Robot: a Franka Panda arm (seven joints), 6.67 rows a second.
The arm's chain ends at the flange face. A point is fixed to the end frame.
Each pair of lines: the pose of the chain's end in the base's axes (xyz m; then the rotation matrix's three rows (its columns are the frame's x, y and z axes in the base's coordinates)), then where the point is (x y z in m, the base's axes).
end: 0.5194, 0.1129, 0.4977; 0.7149, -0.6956, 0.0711; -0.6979, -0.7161, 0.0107; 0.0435, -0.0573, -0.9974
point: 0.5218 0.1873 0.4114
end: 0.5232, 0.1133, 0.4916; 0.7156, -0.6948, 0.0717; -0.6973, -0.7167, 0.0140; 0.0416, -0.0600, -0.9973
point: 0.5255 0.1880 0.4056
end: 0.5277, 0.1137, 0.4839; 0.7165, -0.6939, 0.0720; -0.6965, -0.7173, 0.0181; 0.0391, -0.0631, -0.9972
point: 0.5300 0.1888 0.3982
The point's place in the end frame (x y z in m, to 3 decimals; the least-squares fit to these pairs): -0.054 -0.050 0.087
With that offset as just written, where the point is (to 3 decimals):
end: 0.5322, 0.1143, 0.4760; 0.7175, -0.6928, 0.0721; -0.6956, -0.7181, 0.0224; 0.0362, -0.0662, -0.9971
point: 0.534 0.190 0.391
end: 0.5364, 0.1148, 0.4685; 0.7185, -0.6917, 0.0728; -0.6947, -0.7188, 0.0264; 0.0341, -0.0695, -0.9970
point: 0.539 0.191 0.383
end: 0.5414, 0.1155, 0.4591; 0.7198, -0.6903, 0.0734; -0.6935, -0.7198, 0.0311; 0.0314, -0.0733, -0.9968
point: 0.543 0.192 0.374
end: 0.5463, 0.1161, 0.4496; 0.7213, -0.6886, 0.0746; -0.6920, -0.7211, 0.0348; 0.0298, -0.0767, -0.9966
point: 0.548 0.193 0.365
